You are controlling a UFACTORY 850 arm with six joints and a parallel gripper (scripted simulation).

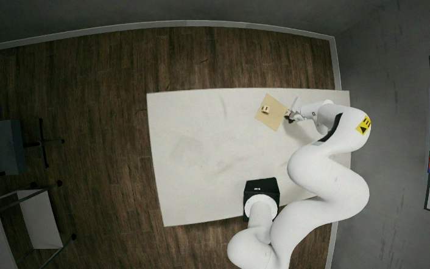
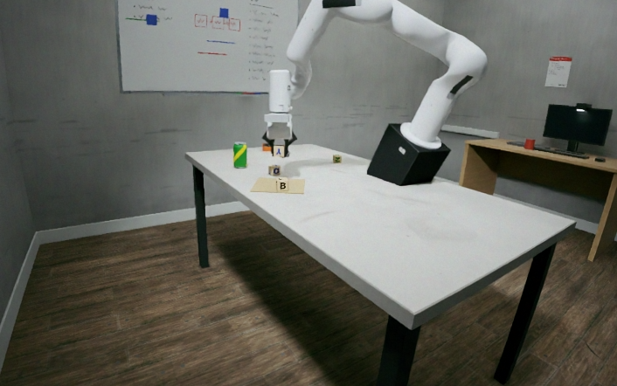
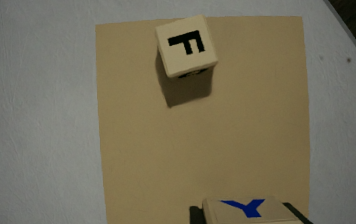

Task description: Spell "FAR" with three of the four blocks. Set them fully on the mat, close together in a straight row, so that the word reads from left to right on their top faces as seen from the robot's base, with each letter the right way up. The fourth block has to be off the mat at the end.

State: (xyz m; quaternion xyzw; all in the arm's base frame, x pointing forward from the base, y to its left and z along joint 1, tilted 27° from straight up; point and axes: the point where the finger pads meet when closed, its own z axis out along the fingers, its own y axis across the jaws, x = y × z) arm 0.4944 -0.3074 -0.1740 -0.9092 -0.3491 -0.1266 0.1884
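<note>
My gripper is now 30 mm short of the tan mat, 40 mm to the right of it and 130 mm above it. Round my hand: yellow can 10 mm behind, 320 mm to the right, 70 mm below; then dark object 370 mm behind, 410 mm to the right, 110 mm below; then small orange object 420 mm behind, 650 mm to the right, 110 mm below.
</note>
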